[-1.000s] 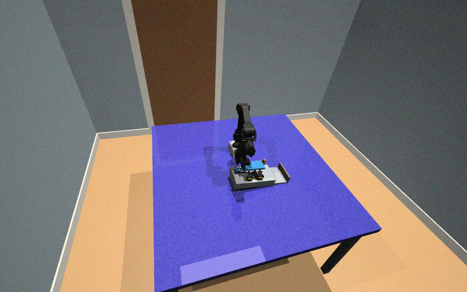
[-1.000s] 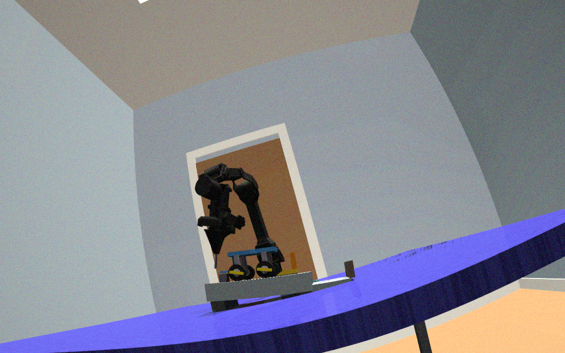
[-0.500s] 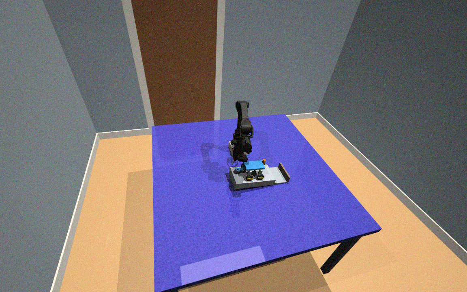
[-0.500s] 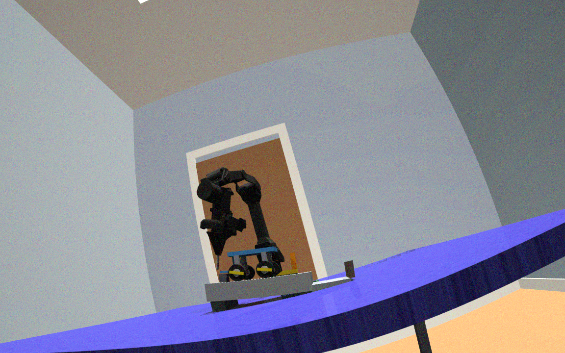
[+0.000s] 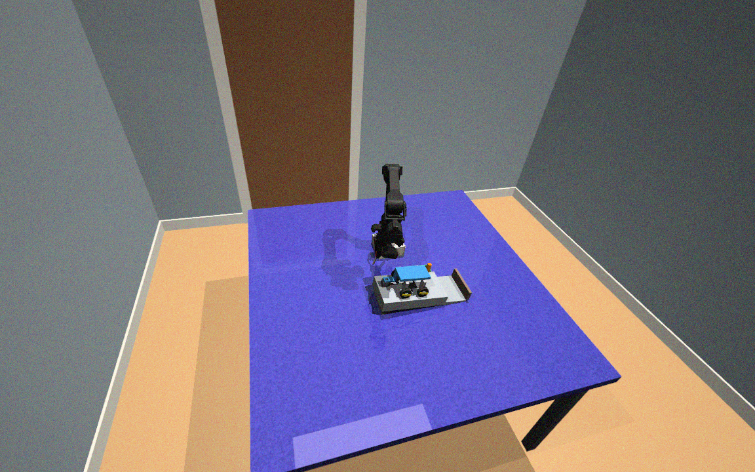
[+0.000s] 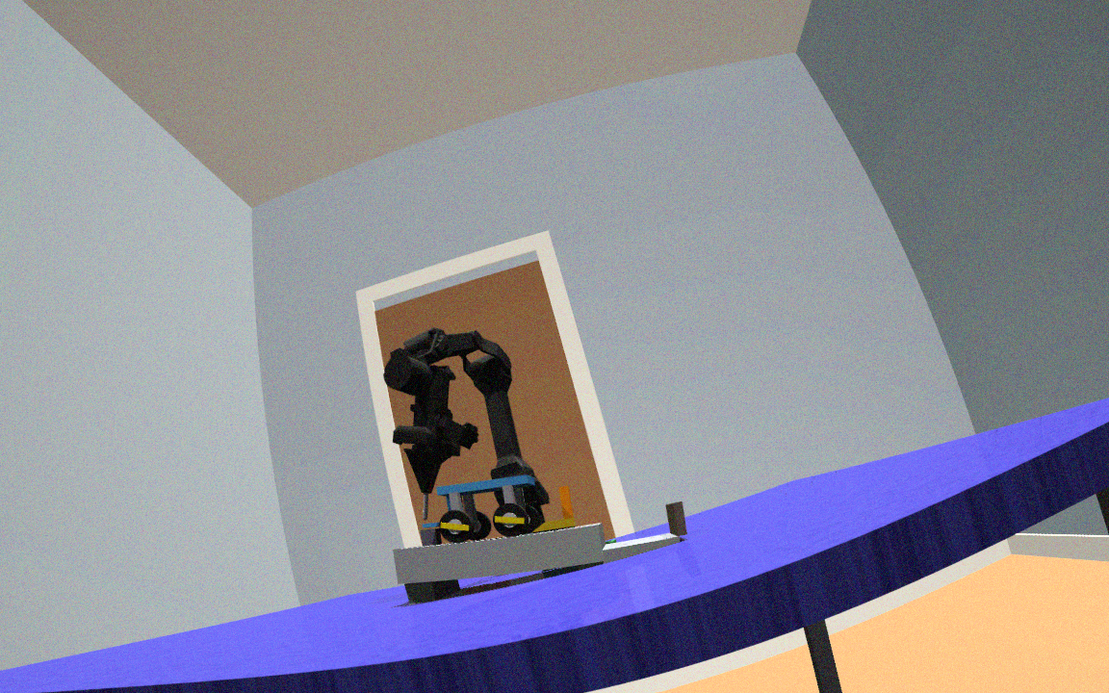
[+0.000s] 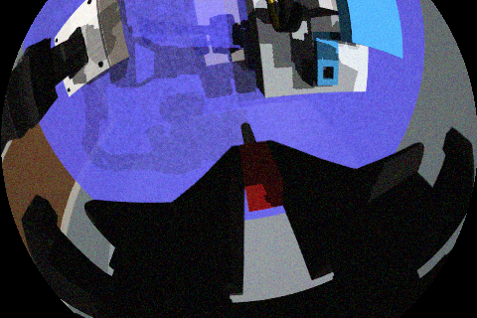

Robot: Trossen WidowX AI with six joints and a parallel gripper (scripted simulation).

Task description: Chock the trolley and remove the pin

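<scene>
My gripper tip is 200 mm to the right of the yellow chock, 90 mm above it and 60 mm short of it. Round my gripper tip: brown end stop: 370 mm to the left, 140 mm below, 120 mm ahead; red-headed stop pin: right at my gripper tip; trolley: 110 mm to the left, 110 mm ahead, 60 mm below.
</scene>
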